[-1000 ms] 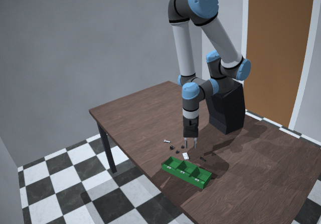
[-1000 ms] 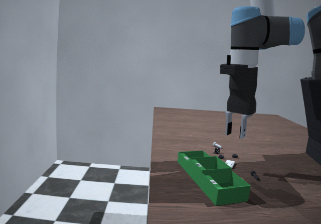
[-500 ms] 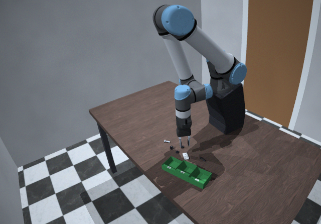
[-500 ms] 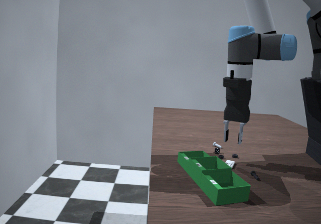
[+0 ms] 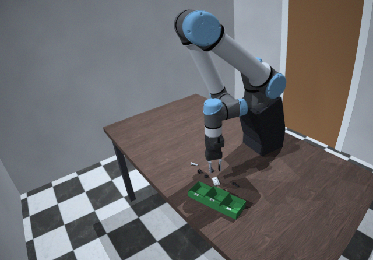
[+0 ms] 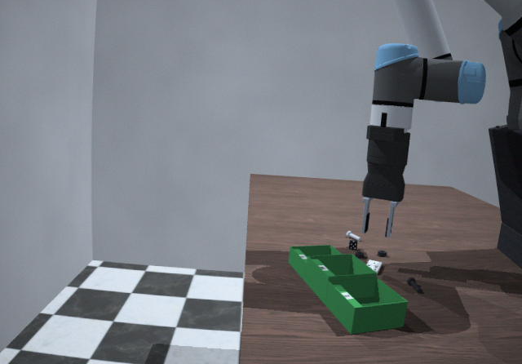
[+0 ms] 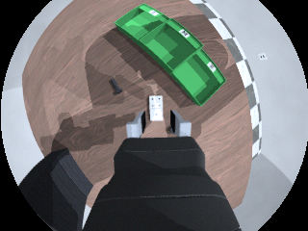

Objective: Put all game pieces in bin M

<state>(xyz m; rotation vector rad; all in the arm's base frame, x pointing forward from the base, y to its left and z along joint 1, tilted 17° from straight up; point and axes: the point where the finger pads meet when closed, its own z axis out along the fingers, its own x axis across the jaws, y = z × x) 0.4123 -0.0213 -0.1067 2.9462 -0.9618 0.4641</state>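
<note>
The white domino is 10 mm to the left of my hand and 80 mm below it. The rest, counted from my hand: black die (10 mm behind, 110 mm to the right, 80 mm below); then green bin (100 mm ahead, 90 mm to the left, 60 mm below); then black bolt (40 mm behind, 90 mm to the left, 80 mm below).
</note>
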